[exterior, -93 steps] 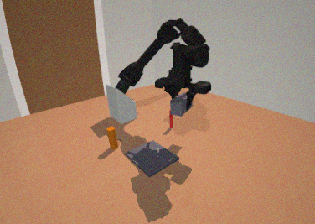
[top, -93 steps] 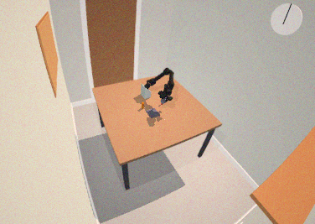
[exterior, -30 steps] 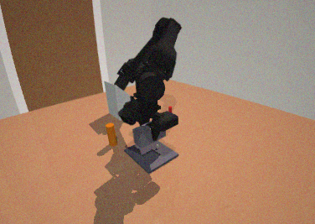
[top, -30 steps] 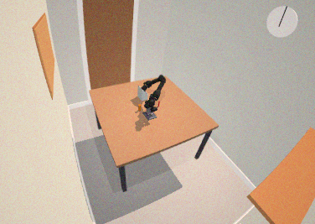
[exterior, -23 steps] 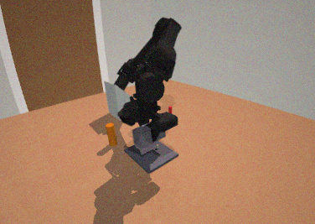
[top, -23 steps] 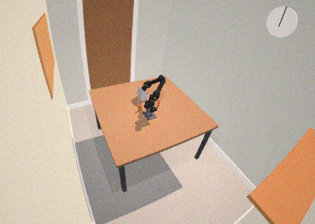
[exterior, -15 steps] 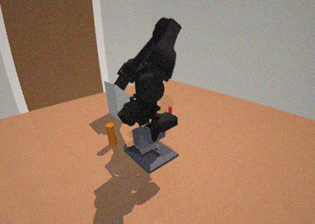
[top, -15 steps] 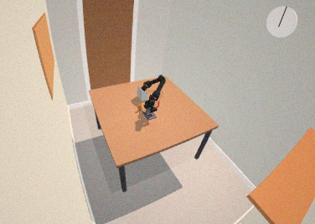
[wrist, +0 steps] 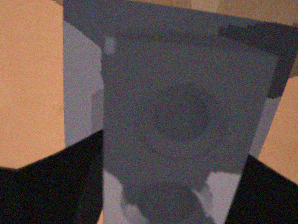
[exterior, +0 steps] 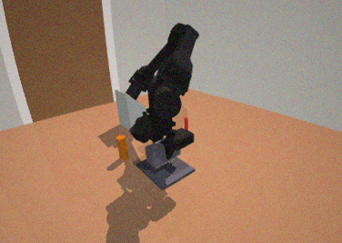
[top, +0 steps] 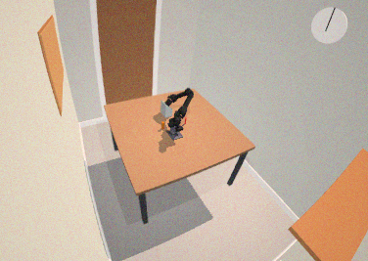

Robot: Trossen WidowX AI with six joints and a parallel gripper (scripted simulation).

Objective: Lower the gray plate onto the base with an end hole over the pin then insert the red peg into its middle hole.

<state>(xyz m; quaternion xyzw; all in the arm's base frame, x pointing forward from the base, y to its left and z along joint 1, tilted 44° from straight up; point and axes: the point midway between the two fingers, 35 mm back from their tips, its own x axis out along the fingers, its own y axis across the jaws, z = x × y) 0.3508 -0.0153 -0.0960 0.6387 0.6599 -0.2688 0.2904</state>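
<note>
Now: the base 4 cm below my gripper tip and 2 cm to the left of it. The rest, counted from my gripper tip: peg: 14 cm behind, 7 cm to the right, 1 cm below; gray plate: 3 cm above.
</note>
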